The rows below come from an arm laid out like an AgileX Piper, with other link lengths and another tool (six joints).
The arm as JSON. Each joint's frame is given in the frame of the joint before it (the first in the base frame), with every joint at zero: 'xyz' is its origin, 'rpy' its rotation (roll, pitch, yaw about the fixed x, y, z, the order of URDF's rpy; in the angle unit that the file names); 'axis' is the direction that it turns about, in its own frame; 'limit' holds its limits. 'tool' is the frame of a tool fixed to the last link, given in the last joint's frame.
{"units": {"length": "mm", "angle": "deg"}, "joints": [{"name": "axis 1", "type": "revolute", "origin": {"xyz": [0.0, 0.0, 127.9], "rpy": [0.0, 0.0, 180.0]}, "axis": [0.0, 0.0, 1.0], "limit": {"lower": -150.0, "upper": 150.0}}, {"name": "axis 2", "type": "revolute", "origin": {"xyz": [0.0, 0.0, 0.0], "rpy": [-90.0, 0.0, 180.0]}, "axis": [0.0, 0.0, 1.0], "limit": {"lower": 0.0, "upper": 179.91}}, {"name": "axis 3", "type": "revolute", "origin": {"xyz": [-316.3, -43.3, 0.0], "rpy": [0.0, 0.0, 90.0]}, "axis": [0.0, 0.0, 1.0], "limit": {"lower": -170.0, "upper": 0.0}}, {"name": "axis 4", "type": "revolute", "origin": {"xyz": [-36.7, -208.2, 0.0], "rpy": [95.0, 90.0, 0.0]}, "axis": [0.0, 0.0, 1.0], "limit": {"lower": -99.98, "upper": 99.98}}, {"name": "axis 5", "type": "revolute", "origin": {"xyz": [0.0, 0.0, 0.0], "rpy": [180.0, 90.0, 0.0]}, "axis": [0.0, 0.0, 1.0], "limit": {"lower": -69.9, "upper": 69.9}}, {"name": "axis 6", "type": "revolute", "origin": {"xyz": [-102.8, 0.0, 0.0], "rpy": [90.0, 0.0, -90.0]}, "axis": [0.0, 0.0, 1.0], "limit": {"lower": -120.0, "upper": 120.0}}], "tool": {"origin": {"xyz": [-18.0, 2.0, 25.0], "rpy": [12.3, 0.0, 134.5]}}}
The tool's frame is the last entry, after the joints.
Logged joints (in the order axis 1, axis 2, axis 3, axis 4, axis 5, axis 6), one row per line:
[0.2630 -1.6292 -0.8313 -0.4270 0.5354 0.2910]
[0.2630 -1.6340 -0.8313 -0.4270 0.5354 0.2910]
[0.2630 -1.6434 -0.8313 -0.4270 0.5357 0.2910]
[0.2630 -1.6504 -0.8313 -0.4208 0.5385 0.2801]
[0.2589 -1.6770 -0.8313 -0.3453 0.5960 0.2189]
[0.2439 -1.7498 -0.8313 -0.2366 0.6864 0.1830]
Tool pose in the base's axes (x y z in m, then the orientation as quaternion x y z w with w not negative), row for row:
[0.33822 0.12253 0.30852 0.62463 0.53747 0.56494 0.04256]
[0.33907 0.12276 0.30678 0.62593 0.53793 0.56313 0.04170]
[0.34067 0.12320 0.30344 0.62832 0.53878 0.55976 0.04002]
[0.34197 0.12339 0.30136 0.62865 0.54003 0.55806 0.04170]
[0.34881 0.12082 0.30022 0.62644 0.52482 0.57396 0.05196]
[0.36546 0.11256 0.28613 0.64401 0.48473 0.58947 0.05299]
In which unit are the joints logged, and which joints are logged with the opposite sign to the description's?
The joints are logged in radians. Opposite sign: axis 2, axis 5.
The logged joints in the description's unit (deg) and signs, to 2 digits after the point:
[15.07 93.35 -47.63 -24.47 -30.68 16.67]
[15.07 93.62 -47.63 -24.47 -30.68 16.67]
[15.07 94.16 -47.63 -24.47 -30.69 16.67]
[15.07 94.56 -47.63 -24.11 -30.85 16.05]
[14.83 96.09 -47.63 -19.78 -34.15 12.54]
[13.97 100.26 -47.63 -13.56 -39.33 10.49]

